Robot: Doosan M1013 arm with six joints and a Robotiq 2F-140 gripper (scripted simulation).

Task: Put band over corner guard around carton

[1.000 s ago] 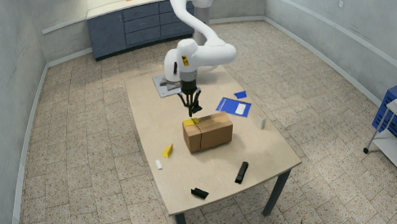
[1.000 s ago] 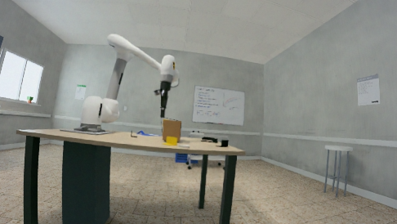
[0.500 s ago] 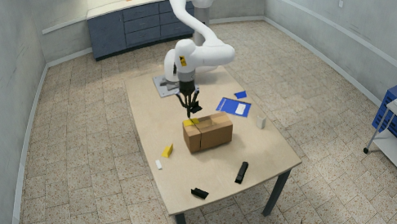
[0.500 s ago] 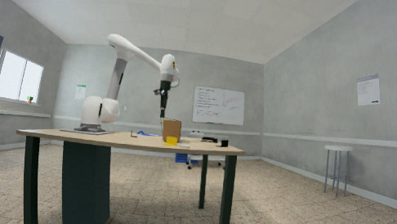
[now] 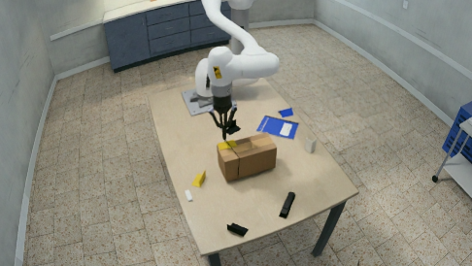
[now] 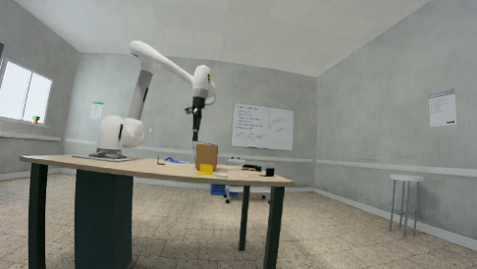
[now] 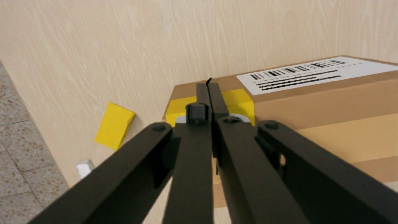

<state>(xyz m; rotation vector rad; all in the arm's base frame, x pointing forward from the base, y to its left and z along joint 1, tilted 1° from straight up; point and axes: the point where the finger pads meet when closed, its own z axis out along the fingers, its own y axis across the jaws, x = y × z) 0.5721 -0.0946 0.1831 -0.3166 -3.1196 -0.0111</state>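
The brown carton lies 120 mm below my hand, 80 mm to the left of it and 80 mm ahead of it. The rest, counted from my hand: white block (240 mm to the right, 190 mm below, 150 mm ahead); then blue folder (360 mm to the left, 190 mm below, 140 mm behind).
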